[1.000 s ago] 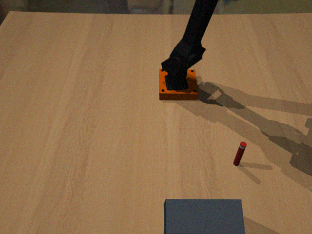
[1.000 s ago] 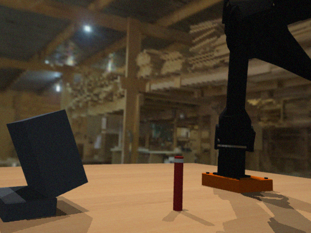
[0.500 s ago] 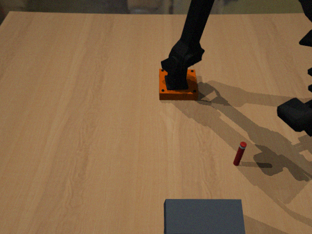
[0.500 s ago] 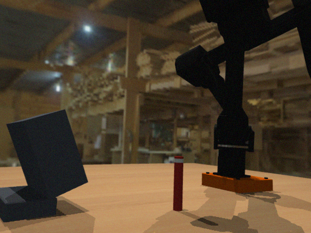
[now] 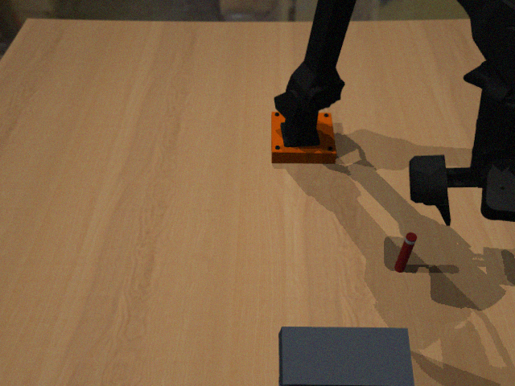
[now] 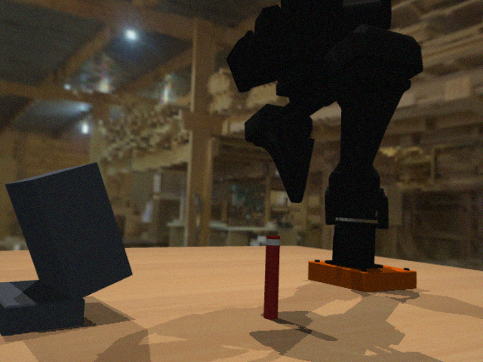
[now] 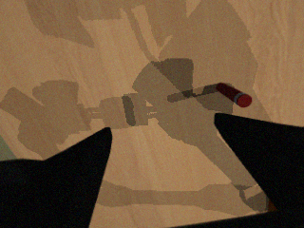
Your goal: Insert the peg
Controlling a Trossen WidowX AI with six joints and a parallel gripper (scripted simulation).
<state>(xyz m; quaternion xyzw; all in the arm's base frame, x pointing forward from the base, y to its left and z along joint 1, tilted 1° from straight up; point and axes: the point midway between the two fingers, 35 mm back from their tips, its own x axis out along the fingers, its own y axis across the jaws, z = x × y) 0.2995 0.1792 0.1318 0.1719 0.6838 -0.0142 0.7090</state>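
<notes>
My gripper tip is 80 mm to the left of the round red peg, 70 mm above it and 20 mm past it. From my gripper tip the other things lie so: sloped panel (210 mm to the right, 140 mm ahead, 40 mm below); then low foot (220 mm to the right, 160 mm ahead, 110 mm below).
</notes>
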